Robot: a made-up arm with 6 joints.
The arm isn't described. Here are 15 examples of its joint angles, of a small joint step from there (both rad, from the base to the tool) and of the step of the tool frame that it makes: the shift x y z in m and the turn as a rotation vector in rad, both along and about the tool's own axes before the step.
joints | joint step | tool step
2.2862 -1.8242 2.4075 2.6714 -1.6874 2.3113 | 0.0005 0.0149 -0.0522 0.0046 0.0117 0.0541 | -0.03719 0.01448 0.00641 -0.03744 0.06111 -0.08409
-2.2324 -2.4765 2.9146 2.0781 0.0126 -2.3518 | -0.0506 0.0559 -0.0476 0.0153 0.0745 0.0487 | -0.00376 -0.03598 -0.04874 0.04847 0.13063 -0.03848
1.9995 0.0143 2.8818 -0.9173 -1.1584 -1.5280 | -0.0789 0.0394 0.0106 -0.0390 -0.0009 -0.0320 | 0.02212 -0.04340 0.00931 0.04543 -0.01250 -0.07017
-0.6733 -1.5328 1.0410 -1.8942 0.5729 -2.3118 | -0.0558 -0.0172 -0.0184 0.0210 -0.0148 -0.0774 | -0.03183 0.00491 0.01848 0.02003 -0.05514 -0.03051
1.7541 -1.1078 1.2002 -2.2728 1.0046 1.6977 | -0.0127 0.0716 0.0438 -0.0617 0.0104 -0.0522 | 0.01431 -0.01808 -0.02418 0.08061 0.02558 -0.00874
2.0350 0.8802 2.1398 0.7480 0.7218 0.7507 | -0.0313 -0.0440 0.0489 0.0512 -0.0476 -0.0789 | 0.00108 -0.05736 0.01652 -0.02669 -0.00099 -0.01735
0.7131 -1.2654 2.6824 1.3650 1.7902 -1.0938 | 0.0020 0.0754 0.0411 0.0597 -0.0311 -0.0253 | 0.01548 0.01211 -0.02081 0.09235 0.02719 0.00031
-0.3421 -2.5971 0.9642 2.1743 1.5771 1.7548 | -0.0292 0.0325 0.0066 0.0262 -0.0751 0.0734 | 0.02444 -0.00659 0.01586 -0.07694 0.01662 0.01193
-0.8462 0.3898 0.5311 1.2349 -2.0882 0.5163 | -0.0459 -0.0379 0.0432 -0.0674 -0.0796 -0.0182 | 0.00307 -0.05985 -0.01096 0.04144 0.05276 0.13419
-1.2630 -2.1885 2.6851 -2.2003 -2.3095 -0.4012 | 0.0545 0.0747 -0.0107 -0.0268 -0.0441 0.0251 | -0.02998 -0.05137 -0.01892 0.03774 0.00231 0.03989
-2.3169 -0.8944 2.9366 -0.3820 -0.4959 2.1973 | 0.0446 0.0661 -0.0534 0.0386 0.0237 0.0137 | 0.04274 0.06006 -0.02489 -0.04221 0.08473 0.08651
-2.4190 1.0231 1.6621 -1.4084 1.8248 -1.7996 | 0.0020 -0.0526 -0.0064 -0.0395 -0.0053 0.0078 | 0.00143 -0.02351 -0.02623 -0.00166 -0.04825 0.03106
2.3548 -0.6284 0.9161 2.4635 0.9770 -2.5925 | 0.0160 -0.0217 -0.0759 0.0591 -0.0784 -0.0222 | 0.01490 -0.02219 -0.01289 0.03287 -0.03295 -0.04929
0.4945 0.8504 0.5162 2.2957 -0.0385 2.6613 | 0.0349 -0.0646 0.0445 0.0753 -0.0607 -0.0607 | 0.01965 0.06485 -0.02948 -0.06819 0.02098 0.13884
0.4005 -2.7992 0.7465 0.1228 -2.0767 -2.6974 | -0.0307 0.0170 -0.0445 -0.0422 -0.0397 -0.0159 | 0.02609 -0.03234 -0.00934 -0.05454 -0.07612 -0.05771
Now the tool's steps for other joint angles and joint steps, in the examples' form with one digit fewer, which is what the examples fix.
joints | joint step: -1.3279 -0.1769 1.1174 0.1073 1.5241 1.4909 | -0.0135 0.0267 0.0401 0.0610 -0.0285 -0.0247
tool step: 0.0048 -0.0001 0.0028 -0.0243 -0.0591 0.0423
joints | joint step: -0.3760 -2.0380 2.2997 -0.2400 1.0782 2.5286 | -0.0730 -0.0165 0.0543 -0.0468 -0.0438 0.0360
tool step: 0.0072 -0.0392 0.0275 0.0639 0.0518 0.0571
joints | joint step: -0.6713 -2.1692 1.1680 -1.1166 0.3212 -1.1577 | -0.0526 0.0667 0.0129 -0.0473 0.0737 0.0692
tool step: -0.0453 -0.0443 0.0057 -0.0381 -0.0332 -0.0137
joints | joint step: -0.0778 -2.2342 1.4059 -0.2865 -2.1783 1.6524 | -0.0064 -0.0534 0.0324 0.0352 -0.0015 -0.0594
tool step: -0.0330 0.0510 -0.0031 0.0853 -0.0072 -0.0616
